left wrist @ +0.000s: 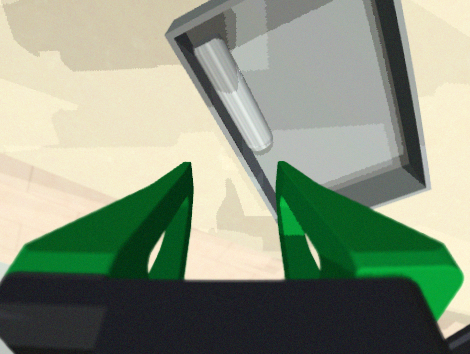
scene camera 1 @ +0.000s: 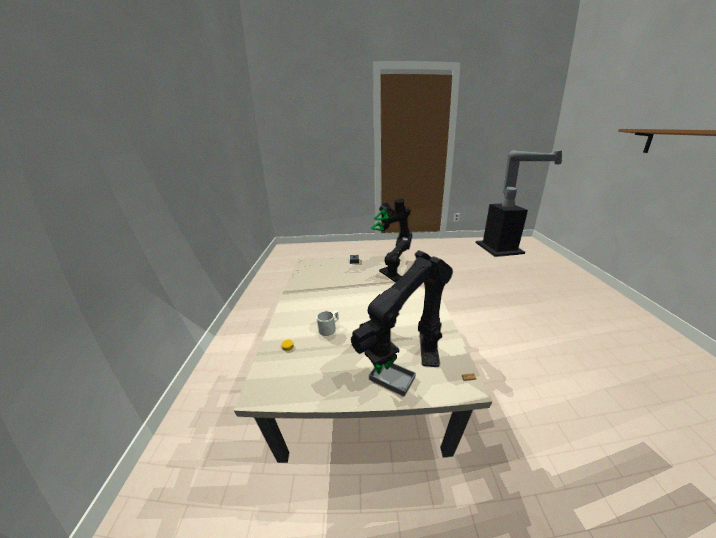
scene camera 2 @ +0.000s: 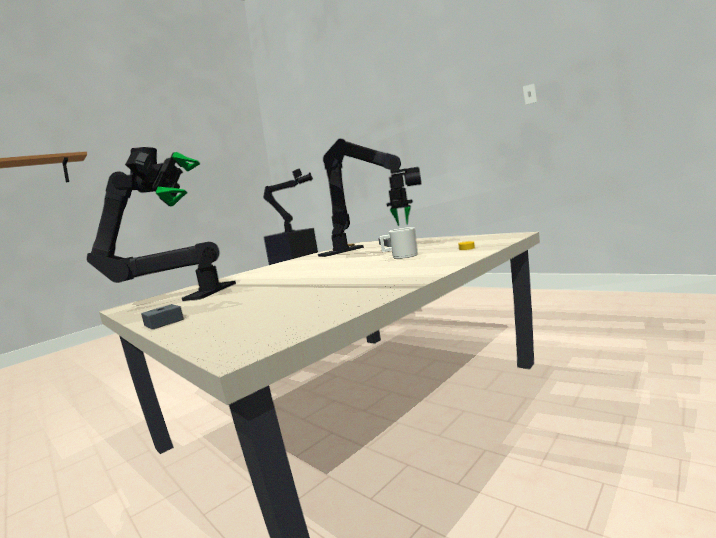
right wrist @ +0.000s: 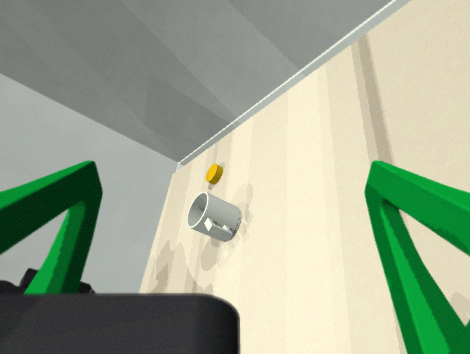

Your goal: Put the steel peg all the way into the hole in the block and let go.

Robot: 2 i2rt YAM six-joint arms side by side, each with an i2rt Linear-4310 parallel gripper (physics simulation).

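Frame: origin at the left arm's base, x back, y right, z up, level; centimetres.
Seen in the pictures: left gripper, fingertip midpoint: (left wrist: 234, 175) (scene camera 1: 382, 370) (scene camera 2: 402, 225); right gripper, fingertip midpoint: (scene camera 1: 373, 223) (scene camera 2: 192, 176) (right wrist: 233, 176); left arm's base at its link origin: (scene camera 1: 429, 348) (scene camera 2: 341, 251); right arm's base at its link origin: (scene camera 1: 392, 275) (scene camera 2: 210, 291).
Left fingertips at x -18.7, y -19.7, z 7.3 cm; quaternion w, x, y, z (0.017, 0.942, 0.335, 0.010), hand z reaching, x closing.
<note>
Pixels of each thing's top centre, then the offset from my left fingertips to it. "spot": a spot on its surface instead.
- steel peg at its top centre: (left wrist: 236, 103) dy +0.5, dx -0.2, dz -5.3 cm
- grey tray at its top centre: (left wrist: 322, 124) (scene camera 1: 392, 373) dy +2.7, dx +3.7, dz -4.5 cm
- dark block at its top centre: (scene camera 2: 160, 309) (scene camera 1: 354, 257) dy +99.6, dx -26.0, dz -4.1 cm
- grey mug at a spot on its surface: (right wrist: 220, 218) spot: dy +30.5, dx -26.4, dz -2.4 cm
- yellow disc at its top centre: (right wrist: 211, 172) (scene camera 2: 466, 242) (scene camera 1: 287, 343) dy +13.8, dx -41.9, dz -5.4 cm
- small brown piece at its top centre: (scene camera 1: 469, 376) dy +5.2, dx +32.7, dz -6.5 cm
The steel peg (left wrist: 242, 112) lies on its side in a grey tray (left wrist: 400, 85) (scene camera 1: 386, 386), along one long wall. My left gripper (left wrist: 234, 175) (scene camera 1: 384, 366) (scene camera 2: 402, 224) is partly open and empty, pointing down above the tray's edge; the peg lies beyond its fingertips in the left wrist view. The dark block (scene camera 1: 354, 259) (scene camera 2: 162, 316) sits at the far end of the table in scene camera 1, with a hole opening in its top. My right gripper (scene camera 2: 192, 178) (right wrist: 233, 176) is wide open and empty, raised high above the table and away from the tray.
A grey mug (scene camera 1: 326, 325) (scene camera 2: 403, 242) (right wrist: 220, 218) stands near the middle of the table. A yellow disc (scene camera 1: 287, 344) (scene camera 2: 466, 245) (right wrist: 214, 174) lies beyond it. A small brown piece (scene camera 1: 468, 377) lies near the table's right edge in scene camera 1.
</note>
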